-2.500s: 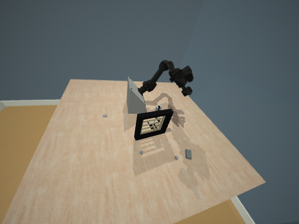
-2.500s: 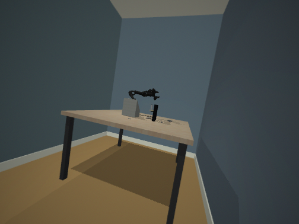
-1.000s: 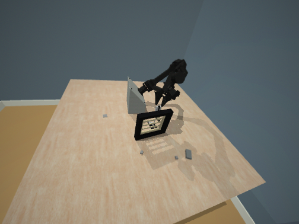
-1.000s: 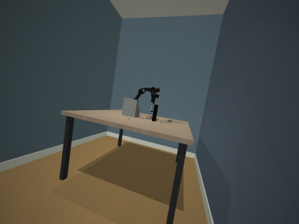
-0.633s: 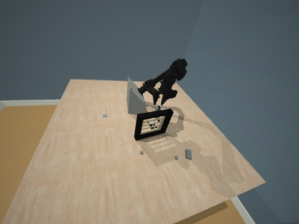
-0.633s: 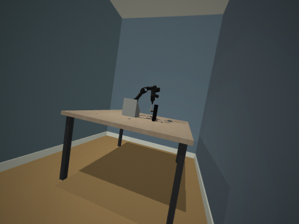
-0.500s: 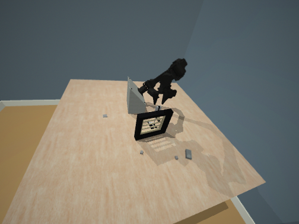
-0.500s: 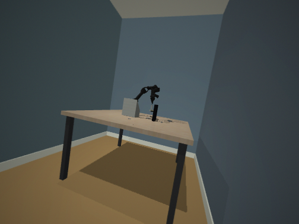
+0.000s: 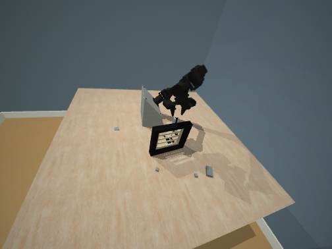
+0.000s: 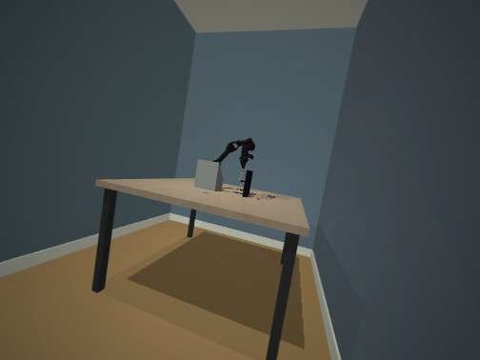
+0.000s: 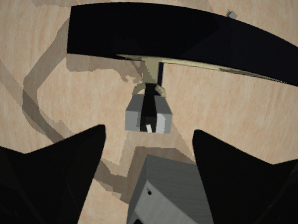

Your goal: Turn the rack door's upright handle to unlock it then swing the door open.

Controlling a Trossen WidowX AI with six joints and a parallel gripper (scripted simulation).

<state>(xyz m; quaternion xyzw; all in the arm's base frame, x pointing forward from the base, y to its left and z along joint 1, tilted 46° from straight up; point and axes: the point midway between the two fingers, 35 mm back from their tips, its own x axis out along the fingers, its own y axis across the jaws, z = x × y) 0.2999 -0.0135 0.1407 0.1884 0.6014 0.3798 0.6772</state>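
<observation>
Now: gripper tip 1 cm past the upright grey handle and 9 cm above it.
</observation>
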